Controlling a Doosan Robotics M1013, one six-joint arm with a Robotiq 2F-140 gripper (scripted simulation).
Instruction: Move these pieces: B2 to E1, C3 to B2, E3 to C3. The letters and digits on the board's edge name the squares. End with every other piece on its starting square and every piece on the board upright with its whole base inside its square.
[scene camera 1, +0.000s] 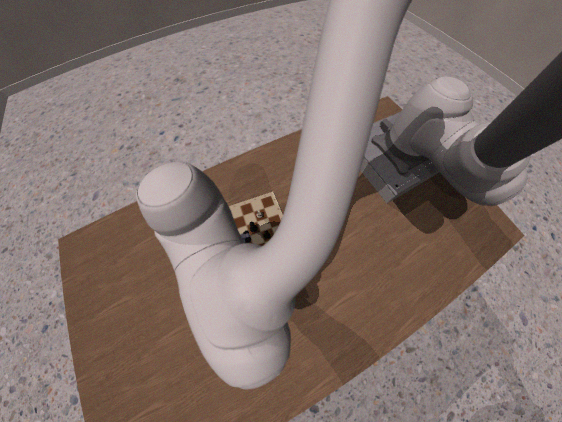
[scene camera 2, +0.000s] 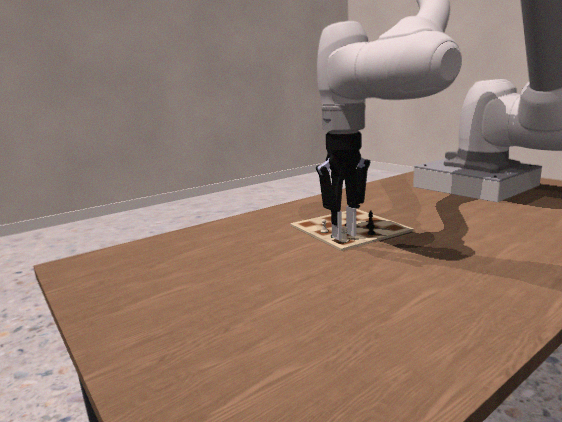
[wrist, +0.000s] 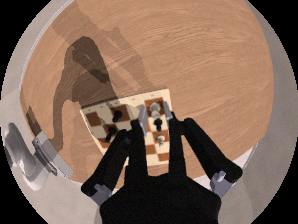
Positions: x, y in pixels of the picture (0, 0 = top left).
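Chessboard (scene camera 2: 384, 228), 104 cm from the lens. Gripper (scene camera 2: 344, 236), 95 cm from the lens.
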